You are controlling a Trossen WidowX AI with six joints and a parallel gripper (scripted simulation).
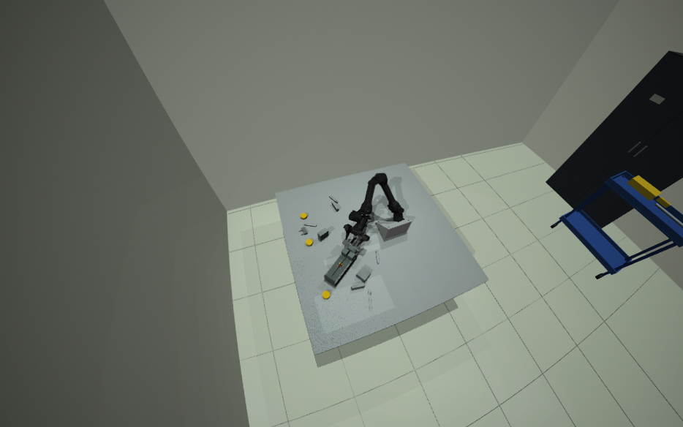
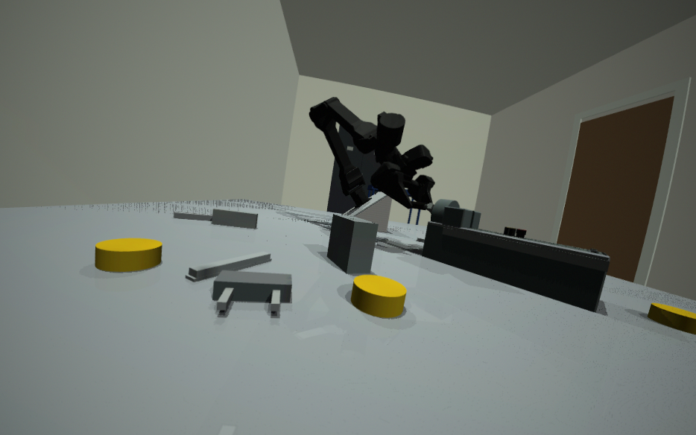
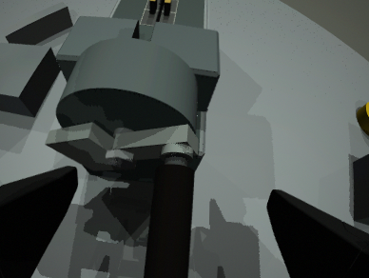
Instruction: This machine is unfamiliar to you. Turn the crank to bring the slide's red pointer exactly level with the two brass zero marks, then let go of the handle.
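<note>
Now: gripper tip 20 mm past the dark crank handle, 10 mm to the left of it and 10 mm below it. Round my gripper tip: bracket: 240 mm ahead, 300 mm to the right, 90 mm below; then red pointer: 150 mm ahead, 100 mm to the left, 10 mm below.
</note>
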